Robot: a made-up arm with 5 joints.
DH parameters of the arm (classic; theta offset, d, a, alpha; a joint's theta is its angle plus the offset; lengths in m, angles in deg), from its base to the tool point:
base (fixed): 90 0.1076 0 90
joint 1: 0 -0.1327 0.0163 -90
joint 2: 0 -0.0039 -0.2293 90
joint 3: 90 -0.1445 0.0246 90
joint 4: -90 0.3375 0.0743 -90
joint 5: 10.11 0 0.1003 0
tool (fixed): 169.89 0.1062 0 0
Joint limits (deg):
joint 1: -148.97..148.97
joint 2: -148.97..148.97
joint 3: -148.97..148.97
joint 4: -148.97..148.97
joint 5: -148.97..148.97
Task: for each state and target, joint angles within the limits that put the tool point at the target. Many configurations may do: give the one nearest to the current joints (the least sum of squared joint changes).
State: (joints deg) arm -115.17 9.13 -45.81 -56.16 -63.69
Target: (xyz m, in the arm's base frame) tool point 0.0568 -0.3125 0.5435
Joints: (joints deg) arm -105.56 70.45 -84.13 -82.72 -52.44
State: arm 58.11 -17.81 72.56 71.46 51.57
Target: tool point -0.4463 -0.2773 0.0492
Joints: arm 73.42 -53.24 83.47 74.52 70.36
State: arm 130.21 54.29 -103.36 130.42 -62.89
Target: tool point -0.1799 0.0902 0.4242
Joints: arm 148.97 24.22 -60.86 102.56 -72.22
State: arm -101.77 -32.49 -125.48 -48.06 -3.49
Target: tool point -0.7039 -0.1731 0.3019
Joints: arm -102.90 -39.21 -133.94 -50.86 -6.51
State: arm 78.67 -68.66 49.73 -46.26 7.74
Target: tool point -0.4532 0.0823 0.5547
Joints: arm 35.32 -82.98 90.22 -24.39 -0.82
